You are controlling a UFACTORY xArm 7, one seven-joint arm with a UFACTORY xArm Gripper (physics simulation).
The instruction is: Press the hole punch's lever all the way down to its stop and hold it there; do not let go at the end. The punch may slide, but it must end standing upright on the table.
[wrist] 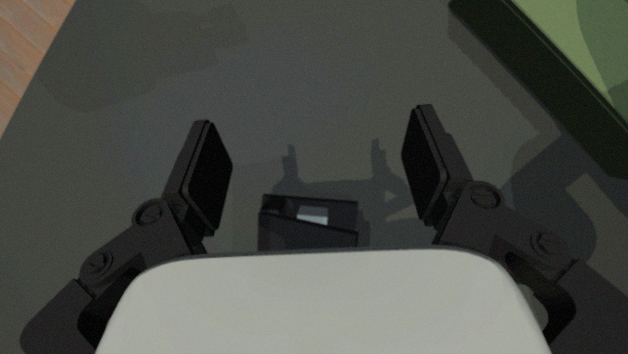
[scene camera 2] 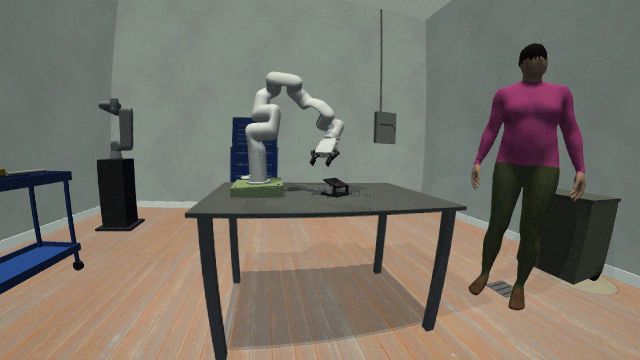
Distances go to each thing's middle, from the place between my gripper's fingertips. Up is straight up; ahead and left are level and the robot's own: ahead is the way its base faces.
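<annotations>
Lever (wrist: 275, 232): 10 cm below my hand, 12 cm ahead of it, 7 cm to the left of it. Black hole punch (wrist: 339, 213): 12 cm below my hand, 7 cm to the left of it and 12 cm ahead of it.
</annotations>
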